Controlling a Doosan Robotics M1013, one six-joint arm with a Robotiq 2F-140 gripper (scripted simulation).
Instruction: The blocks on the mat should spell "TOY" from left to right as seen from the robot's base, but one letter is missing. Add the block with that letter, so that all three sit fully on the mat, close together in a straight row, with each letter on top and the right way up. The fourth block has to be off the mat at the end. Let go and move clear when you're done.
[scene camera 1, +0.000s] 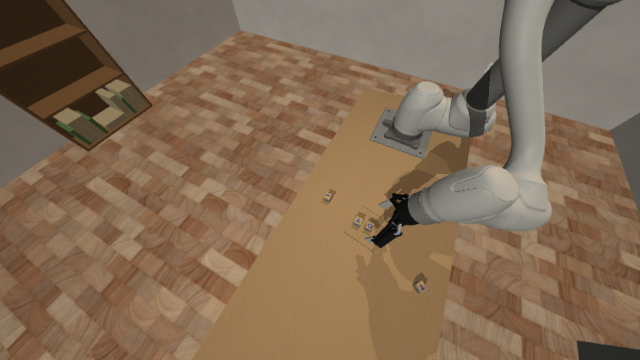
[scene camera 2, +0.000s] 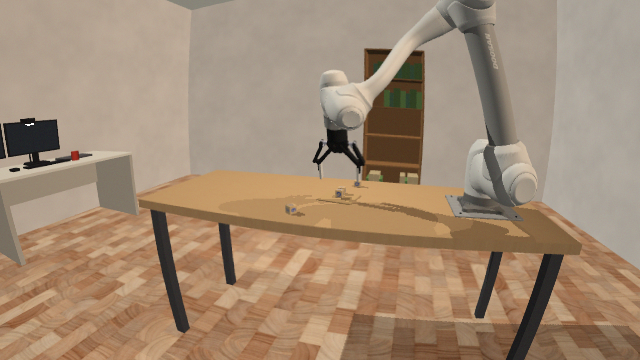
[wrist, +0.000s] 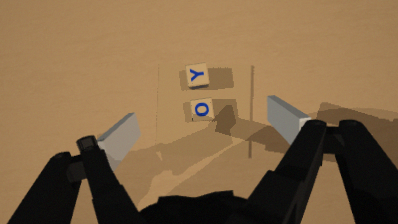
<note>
I see my gripper (scene camera 1: 374, 222).
My gripper is seen too in scene camera 2 (scene camera 2: 339, 178) and in the wrist view (wrist: 201, 116).
</note>
